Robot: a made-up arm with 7 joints.
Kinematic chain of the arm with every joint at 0, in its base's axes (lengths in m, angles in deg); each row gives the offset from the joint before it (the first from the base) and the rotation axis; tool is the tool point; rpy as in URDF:
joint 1: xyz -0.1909 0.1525 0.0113 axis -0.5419 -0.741 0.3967
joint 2: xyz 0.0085 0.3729 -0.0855 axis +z
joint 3: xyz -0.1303 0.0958 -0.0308 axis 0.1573 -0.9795 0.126
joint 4: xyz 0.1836 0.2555 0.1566 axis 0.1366 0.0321 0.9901
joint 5: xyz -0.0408 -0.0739 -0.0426 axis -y
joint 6: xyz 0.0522 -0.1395 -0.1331 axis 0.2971 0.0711 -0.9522
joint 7: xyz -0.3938 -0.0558 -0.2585 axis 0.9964 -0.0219 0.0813
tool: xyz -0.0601 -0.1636 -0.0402 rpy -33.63 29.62 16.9
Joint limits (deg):
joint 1: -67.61..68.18
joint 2: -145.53..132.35
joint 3: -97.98..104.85
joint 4: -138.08..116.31
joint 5: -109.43..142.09
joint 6: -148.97..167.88
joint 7: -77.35..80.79
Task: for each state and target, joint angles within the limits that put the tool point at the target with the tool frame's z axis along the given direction. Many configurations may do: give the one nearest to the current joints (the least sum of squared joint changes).
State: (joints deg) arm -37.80 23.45 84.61 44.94 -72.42 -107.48 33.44
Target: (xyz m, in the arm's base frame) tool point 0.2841 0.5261 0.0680 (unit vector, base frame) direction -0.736 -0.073 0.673
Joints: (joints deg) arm -16.39 27.62 93.98 33.64 -96.98 -119.85 30.54
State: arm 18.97 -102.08 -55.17 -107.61 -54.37 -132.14 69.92
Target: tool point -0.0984 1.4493 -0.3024 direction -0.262 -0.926 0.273
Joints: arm 20.78 -57.48 -69.70 -114.22 -78.08 -127.83 65.22
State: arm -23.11 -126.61 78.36 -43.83 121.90 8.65 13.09
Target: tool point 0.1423 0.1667 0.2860 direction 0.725 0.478 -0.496
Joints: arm -45.37 -109.04 86.31 -36.17 103.75 45.06 -24.53
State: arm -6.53 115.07 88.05 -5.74 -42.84 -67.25 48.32
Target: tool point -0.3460 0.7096 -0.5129 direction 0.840 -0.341 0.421
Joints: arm -6.55 131.64 91.15 -35.91 -17.89 -53.82 68.36
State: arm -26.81 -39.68 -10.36 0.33 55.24 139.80 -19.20
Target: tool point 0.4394 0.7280 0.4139 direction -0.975 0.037 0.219
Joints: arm -18.89 -42.59 22.87 -29.80 78.76 141.01 -21.83
